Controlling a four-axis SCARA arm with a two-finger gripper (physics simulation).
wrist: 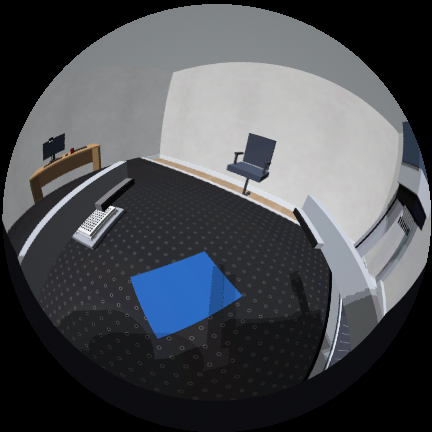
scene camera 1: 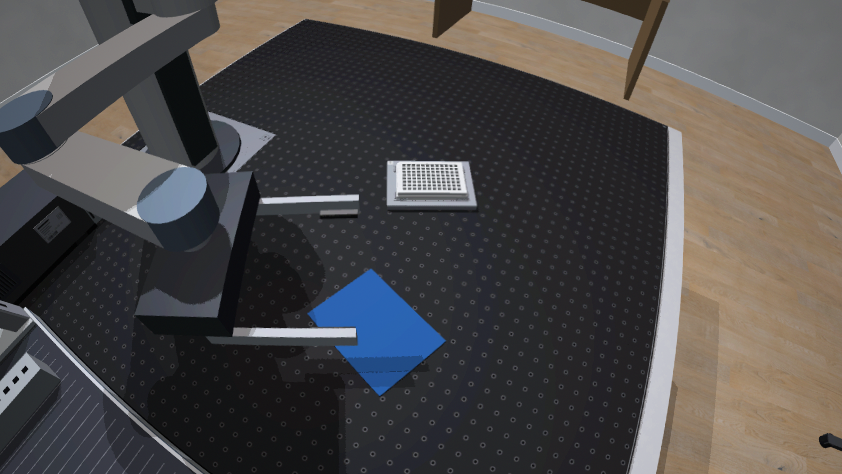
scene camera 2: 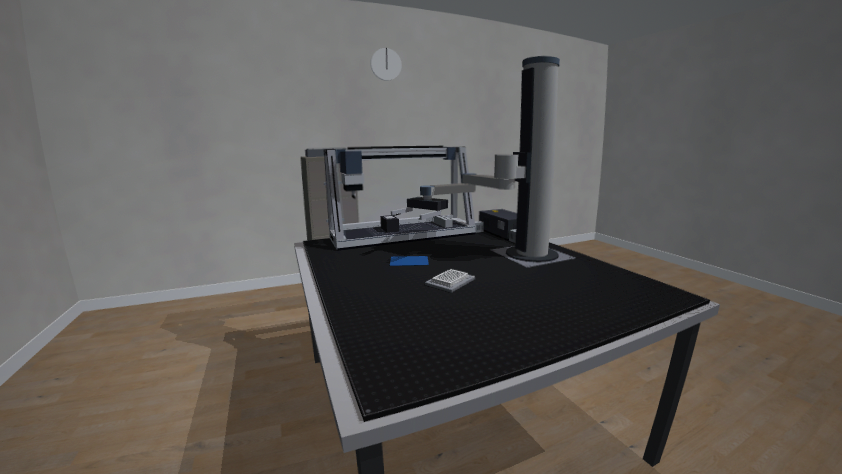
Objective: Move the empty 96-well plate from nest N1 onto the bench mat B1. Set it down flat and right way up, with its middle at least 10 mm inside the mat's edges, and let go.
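Frame: origin at the arm's base, x ahead, y left, z up, level; millimetres.
Seen in the pictures: gripper, fingertip midpoint: [wrist: 216, 182] [scene camera 1: 357, 263] [scene camera 2: 405, 215]; arm's base, link origin: [scene camera 1: 190, 160] [scene camera 2: 531, 256].
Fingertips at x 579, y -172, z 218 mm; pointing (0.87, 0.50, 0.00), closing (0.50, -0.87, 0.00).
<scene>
Offsets run from my fingertips to a thing's top centre. "*": to the spot under its first point. Level surfaces: height alone.
The white 96-well plate {dx -57, dy +329, dz -179 mm} [scene camera 1: 431, 178] [scene camera 2: 452, 275] [wrist: 97, 221] sits flat, wells up, in the grey nest {dx -57, dy +329, dz -190 mm} [scene camera 1: 433, 206] [scene camera 2: 452, 287] [wrist: 92, 243]. The blue bench mat {dz -203 mm} [scene camera 1: 377, 312] [scene camera 2: 409, 260] [wrist: 182, 295] lies flat on the table, apart from the nest and turned at an angle to it in scene camera 1. My gripper [scene camera 1: 357, 269] [scene camera 2: 407, 215] [wrist: 216, 182] is open, its fingers wide apart with no plate between them. It hangs above the table, one finger overlapping part of the mat in scene camera 1. The finger shadows fall partly on the mat.
The dark perforated table top {dz -205 mm} [scene camera 1: 530, 264] [scene camera 2: 500, 329] bears the arm's column [scene camera 2: 539, 164]. A gantry-framed machine [scene camera 2: 406, 239] stands at the table's far side in scene camera 2, with a dark box {* dx -617, dy -183, dz -124 mm} [scene camera 2: 497, 222] beside it. A chair [wrist: 252, 160] and desk [wrist: 65, 162] stand beyond the table.
</scene>
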